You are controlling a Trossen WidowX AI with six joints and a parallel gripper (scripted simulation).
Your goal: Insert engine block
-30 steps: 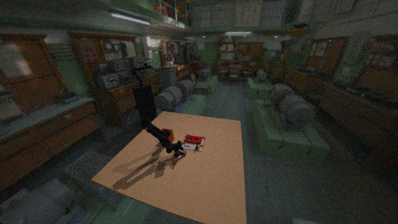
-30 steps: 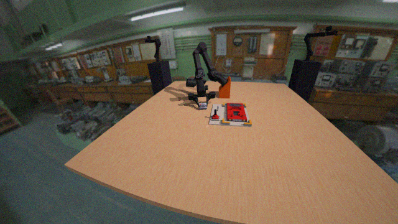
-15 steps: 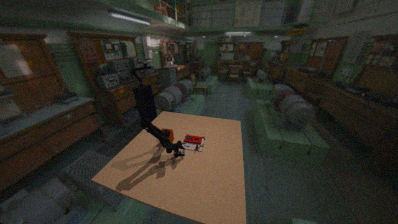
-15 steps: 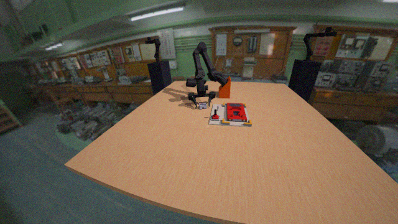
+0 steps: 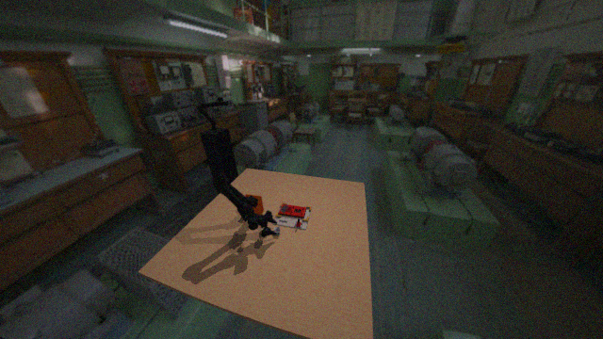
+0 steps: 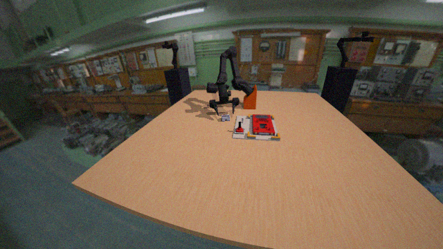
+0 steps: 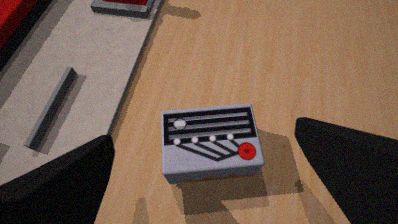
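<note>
Now: gripper tip 20 mm above the grey engine block and 10 mm short of it.
</note>
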